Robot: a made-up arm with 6 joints.
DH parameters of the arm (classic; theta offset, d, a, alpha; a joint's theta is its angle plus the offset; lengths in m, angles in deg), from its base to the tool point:
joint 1: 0 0.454 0 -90
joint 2: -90 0 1.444 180
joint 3: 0 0 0 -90
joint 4: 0 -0.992 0 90
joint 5: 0 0.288 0 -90
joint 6: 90 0 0 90
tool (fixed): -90 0 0 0
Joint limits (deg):
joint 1: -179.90..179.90
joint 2: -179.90..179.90
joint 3: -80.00..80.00
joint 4: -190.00..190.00
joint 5: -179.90..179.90
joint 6: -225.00..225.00
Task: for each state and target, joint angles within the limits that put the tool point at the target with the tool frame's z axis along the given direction. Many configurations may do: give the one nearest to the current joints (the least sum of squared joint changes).
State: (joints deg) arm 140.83 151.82 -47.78 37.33 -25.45 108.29
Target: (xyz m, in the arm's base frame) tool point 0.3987 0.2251 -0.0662 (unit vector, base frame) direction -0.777 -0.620 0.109
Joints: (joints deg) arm 174.92 179.79 -74.89 25.70 -13.50 111.30
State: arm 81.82 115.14 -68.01 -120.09 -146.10 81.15
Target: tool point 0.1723 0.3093 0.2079 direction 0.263 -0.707 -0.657
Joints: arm 45.05 133.05 -77.64 -109.59 -170.86 114.06
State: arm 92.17 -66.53 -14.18 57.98 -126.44 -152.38
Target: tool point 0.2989 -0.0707 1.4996 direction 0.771 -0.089 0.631
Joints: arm 112.51 -53.71 -51.02 30.14 -122.32 -114.27
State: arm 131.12 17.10 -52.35 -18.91 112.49 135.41
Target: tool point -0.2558 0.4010 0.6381 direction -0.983 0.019 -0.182
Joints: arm 142.33 43.80 -65.42 -55.98 111.51 84.57
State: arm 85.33 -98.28 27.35 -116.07 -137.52 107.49
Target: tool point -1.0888 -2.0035 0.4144 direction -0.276 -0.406 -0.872
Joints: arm 63.16 -110.15 59.26 -103.41 -131.42 64.90
